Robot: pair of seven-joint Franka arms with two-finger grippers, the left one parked.
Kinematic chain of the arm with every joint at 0, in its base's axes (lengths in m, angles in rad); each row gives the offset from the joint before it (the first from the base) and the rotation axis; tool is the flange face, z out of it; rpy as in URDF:
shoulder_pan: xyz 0 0 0.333 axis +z
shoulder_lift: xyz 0 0 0 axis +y
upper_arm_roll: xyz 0 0 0.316 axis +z
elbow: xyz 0.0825 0 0 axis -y
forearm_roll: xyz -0.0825 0 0.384 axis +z
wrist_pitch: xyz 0 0 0 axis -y
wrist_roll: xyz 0.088 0 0 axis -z
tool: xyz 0 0 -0.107 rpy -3.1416 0 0
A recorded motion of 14 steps. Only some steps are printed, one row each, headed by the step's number.
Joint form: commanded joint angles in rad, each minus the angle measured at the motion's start. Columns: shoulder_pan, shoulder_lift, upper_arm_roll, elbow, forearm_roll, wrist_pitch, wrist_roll.
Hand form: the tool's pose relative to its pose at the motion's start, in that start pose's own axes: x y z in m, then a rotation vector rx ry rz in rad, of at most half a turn. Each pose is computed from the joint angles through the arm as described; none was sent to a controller.
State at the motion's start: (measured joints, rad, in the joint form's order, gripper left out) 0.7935 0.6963 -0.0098 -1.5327 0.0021 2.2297 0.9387
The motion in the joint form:
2: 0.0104 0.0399 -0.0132 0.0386 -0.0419 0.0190 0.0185
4: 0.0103 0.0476 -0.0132 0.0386 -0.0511 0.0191 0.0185
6: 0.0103 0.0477 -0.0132 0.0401 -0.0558 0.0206 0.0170
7: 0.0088 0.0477 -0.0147 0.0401 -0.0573 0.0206 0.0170
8: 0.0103 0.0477 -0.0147 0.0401 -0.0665 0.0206 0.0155
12: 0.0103 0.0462 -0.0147 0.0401 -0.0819 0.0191 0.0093
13: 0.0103 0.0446 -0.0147 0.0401 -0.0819 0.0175 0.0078
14: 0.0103 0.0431 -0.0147 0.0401 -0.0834 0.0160 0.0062
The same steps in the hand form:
2: 0.0065 -0.0064 0.0095 -0.0101 0.0445 -0.0084
4: 0.0063 -0.0056 0.0150 -0.0205 0.0459 -0.0143
6: 0.0067 -0.0060 0.0143 -0.0204 0.0505 -0.0187
7: 0.0084 -0.0048 0.0143 -0.0217 0.0523 -0.0171
8: 0.0077 -0.0053 0.0143 -0.0260 0.0581 -0.0258
12: 0.0081 -0.0051 0.0133 -0.0333 0.0678 -0.0415
13: 0.0081 -0.0051 0.0123 -0.0334 0.0678 -0.0429
14: 0.0081 -0.0050 0.0114 -0.0341 0.0688 -0.0453

